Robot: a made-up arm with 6 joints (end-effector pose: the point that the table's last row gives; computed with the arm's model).
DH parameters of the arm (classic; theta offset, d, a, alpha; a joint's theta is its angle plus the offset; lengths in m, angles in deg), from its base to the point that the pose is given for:
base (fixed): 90 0.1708 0 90
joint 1: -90 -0.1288 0.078 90
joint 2: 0 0.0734 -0.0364 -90
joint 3: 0 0.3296 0.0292 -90
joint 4: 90 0.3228 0.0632 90
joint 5: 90 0.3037 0.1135 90
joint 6: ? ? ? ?
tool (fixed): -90 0.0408 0 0
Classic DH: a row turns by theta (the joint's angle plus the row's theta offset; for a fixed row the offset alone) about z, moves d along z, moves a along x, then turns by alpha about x.
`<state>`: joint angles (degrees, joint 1 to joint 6).
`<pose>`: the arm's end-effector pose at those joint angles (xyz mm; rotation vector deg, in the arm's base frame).
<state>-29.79 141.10 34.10 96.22 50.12 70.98</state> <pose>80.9 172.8 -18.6 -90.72 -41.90 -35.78</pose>
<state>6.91 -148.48 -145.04 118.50 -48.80 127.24</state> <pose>-188.8 -591.9 423.9 14.90 -11.98 -72.37</pose>
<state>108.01 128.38 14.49 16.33 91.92 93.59</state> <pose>83.2 -398.0 40.1 97.88 59.90 -69.26</pose>
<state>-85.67 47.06 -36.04 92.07 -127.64 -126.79</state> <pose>76.1 -13.3 -420.1 67.47 77.61 -59.62</pose>
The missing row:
joint 6: 0 -0.3762 0.1784 90
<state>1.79 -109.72 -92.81 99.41 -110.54 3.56</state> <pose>-700.3 378.2 164.8 -23.03 -160.79 9.86</pose>
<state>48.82 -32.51 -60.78 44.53 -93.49 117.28</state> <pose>-603.2 477.5 -200.4 -34.63 -51.65 111.58</pose>
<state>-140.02 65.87 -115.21 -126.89 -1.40 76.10</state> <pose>679.1 -34.2 -24.8 -37.22 28.02 -82.42</pose>
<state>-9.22 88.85 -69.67 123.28 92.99 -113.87</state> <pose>-252.8 49.7 331.0 11.74 -115.53 -115.69</pose>
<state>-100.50 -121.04 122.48 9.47 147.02 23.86</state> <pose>-69.3 -227.5 -62.8 -58.99 -30.02 92.83</pose>
